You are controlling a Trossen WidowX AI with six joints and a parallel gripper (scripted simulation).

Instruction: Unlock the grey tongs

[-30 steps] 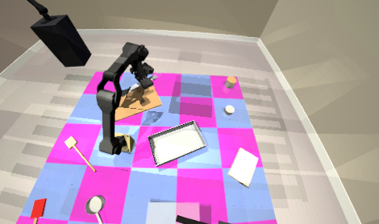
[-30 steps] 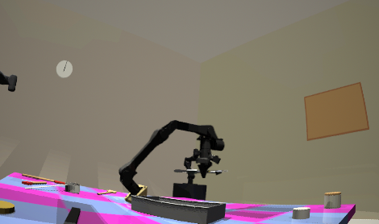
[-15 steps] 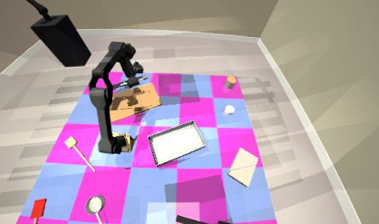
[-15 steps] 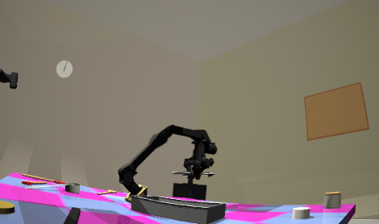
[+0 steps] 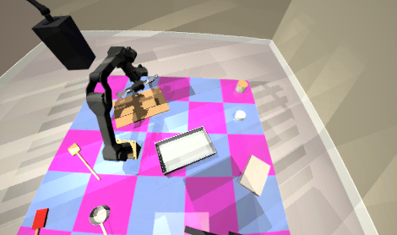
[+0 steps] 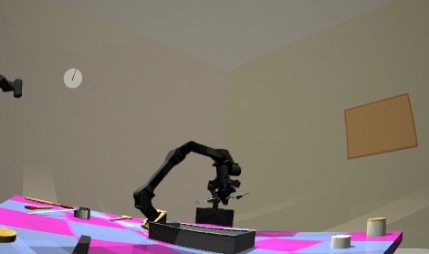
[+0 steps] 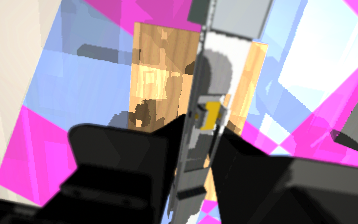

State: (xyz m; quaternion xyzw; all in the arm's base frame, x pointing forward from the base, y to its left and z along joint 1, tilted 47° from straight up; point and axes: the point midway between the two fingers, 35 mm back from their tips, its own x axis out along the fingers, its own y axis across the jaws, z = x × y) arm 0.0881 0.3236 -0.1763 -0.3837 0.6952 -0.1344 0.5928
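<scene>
My gripper tip is now 40 mm below the yellow lock piece, 10 mm to the right of it and 10 mm short of it. Also, from my gripper tip: wooden board 140 mm below, 60 mm behind, 20 mm to the right; then roasting tin 370 mm to the right, 250 mm ahead, 120 mm below; then cream block 630 mm ahead, 540 mm to the right, 140 mm below.
</scene>
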